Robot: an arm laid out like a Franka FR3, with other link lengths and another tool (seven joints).
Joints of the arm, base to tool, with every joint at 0 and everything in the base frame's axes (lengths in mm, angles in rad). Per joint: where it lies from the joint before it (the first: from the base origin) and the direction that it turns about. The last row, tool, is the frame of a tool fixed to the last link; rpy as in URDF.
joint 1: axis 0 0 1 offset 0.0 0.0 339.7
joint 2: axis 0 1 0 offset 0.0 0.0 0.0
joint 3: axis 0 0 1 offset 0.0 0.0 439.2
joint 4: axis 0 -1 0 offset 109.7 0.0 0.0
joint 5: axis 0 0 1 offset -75.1 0.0 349.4
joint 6: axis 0 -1 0 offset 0.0 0.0 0.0
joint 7: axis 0 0 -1 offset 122.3 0.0 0.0
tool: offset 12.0 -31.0 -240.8 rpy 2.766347 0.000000 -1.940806
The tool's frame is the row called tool.
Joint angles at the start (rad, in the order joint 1, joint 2, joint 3, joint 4, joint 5, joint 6, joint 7):
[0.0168 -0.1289 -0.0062 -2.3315 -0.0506 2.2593 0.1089]
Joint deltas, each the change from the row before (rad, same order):
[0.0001 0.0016 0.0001 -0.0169 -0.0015 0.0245 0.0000]
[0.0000 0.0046 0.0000 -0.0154 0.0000 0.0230 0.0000]
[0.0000 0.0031 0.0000 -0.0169 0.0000 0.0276 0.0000]
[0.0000 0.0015 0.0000 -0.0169 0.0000 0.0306 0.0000]
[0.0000 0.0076 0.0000 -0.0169 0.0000 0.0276 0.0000]
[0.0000 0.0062 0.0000 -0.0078 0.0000 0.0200 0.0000]
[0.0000 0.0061 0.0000 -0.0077 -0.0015 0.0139 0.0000]
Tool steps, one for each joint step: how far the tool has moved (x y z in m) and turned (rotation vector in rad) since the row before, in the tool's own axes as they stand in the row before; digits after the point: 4 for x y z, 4 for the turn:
[-0.0001 -0.0010 0.0052 0.0056 -0.0014 -0.0026]
[-0.0002 -0.0015 0.0061 0.0024 -0.0016 -0.0015]
[-0.0003 -0.0014 0.0053 0.0065 -0.0036 -0.0022]
[-0.0006 -0.0014 0.0039 0.0105 -0.0055 -0.0029]
[-0.0003 -0.0019 0.0074 0.0024 -0.0017 -0.0016]
[-0.0009 -0.0024 0.0033 0.0051 -0.0028 -0.0016]
[-0.0002 -0.0014 0.0044 0.0003 0.0009 -0.0014]

